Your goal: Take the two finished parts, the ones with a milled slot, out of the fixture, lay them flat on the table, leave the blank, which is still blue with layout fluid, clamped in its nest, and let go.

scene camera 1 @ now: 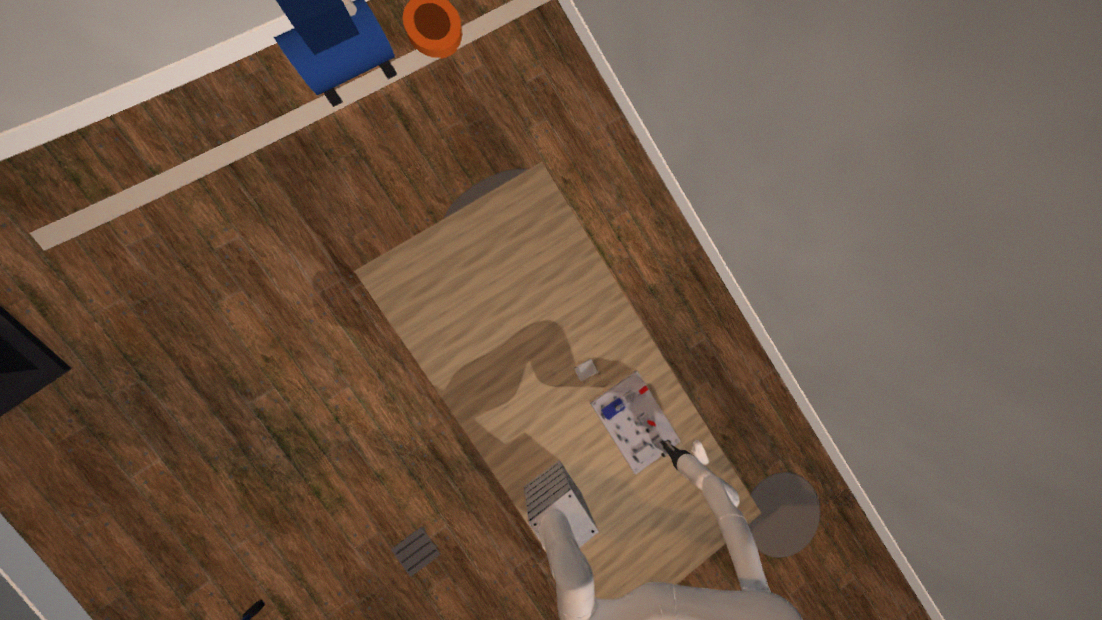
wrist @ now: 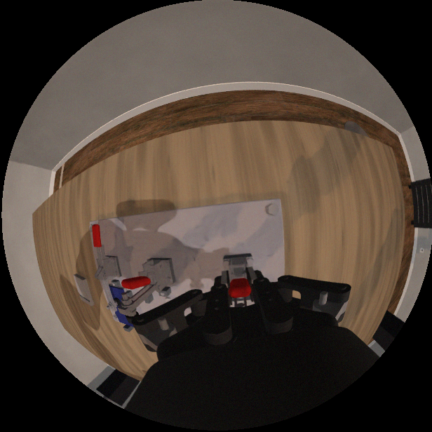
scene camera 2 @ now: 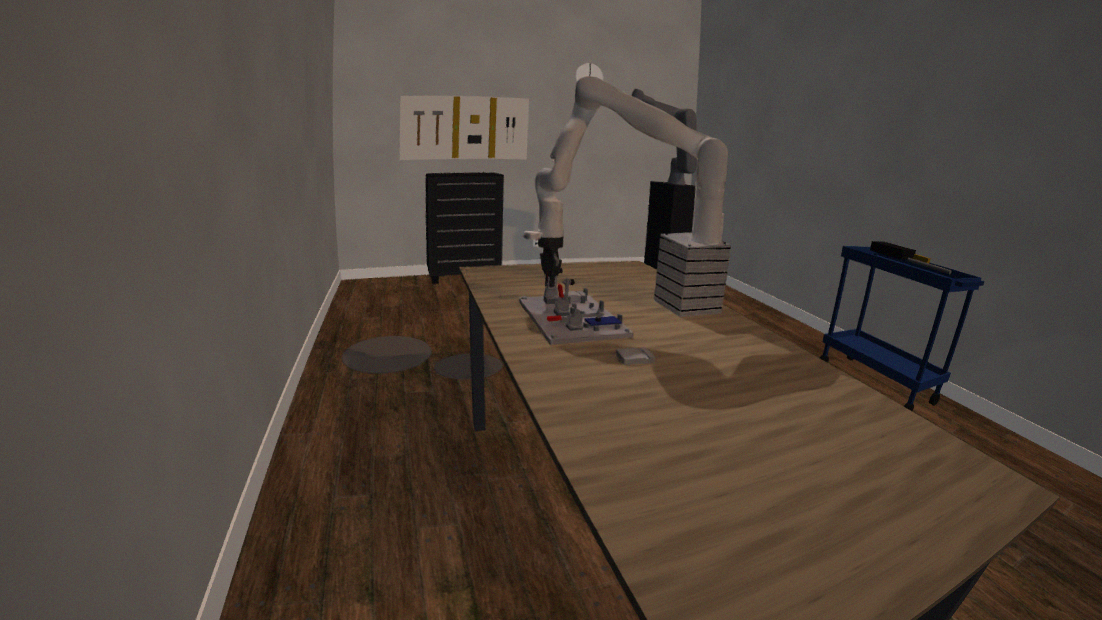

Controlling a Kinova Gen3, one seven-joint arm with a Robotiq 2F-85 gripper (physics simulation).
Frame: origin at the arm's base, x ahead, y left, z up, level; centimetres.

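Seen in the pictures: gripper, fingertip midpoint: (scene camera 1: 662,444) (scene camera 2: 549,287); arm's base, origin of the base link: (scene camera 1: 554,525) (scene camera 2: 705,240).
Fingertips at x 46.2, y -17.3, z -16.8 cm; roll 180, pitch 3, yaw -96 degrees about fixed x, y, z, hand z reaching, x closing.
Observation:
Pixels of each thing's top centre, then the offset from my fingertips to it. "spot": a spot on its surface instead. Level surfaces: height alone.
- blue blank, middle of its top: (scene camera 2: 603,320) (scene camera 1: 613,408) dx -5.6, dy +22.9, dz -3.2 cm
- middle clamp's handle, surface spot: (scene camera 2: 561,290) (scene camera 1: 651,421) spot: dx +1.9, dy +11.6, dz +2.7 cm
- grey part, middle of its top: (scene camera 2: 635,353) (scene camera 1: 586,370) dx -3.8, dy +41.6, dz -4.8 cm
- table, its level: dz -6.3 cm
The fixture plate (scene camera 1: 641,464) (scene camera 2: 585,335) (wrist: 260,235) carries clamps with red handles. My gripper (scene camera 1: 665,444) (scene camera 2: 550,288) (wrist: 237,276) is shut on a red clamp handle (wrist: 240,288) at the plate's end away from the blue blank. The blue blank (scene camera 1: 612,407) (scene camera 2: 603,320) (wrist: 119,300) sits in its nest at the other end; its clamp's handle (scene camera 1: 643,390) (scene camera 2: 554,318) (wrist: 96,236) lies low. The middle clamp's handle (scene camera 1: 651,423) (scene camera 2: 561,290) (wrist: 136,282) is raised. A grey part (scene camera 1: 586,370) (scene camera 2: 634,356) (wrist: 83,289) lies flat on the table beside the plate. The nest under my gripper is hidden in the wrist view.
The arm's striped pedestal (scene camera 1: 561,493) (scene camera 2: 692,281) stands on the table (scene camera 1: 500,246) (scene camera 2: 732,462). Upright pins and clamp bodies (scene camera 2: 574,317) (wrist: 159,272) rise from the plate. A blue cart (scene camera 2: 886,356) stands on the floor beyond the table.

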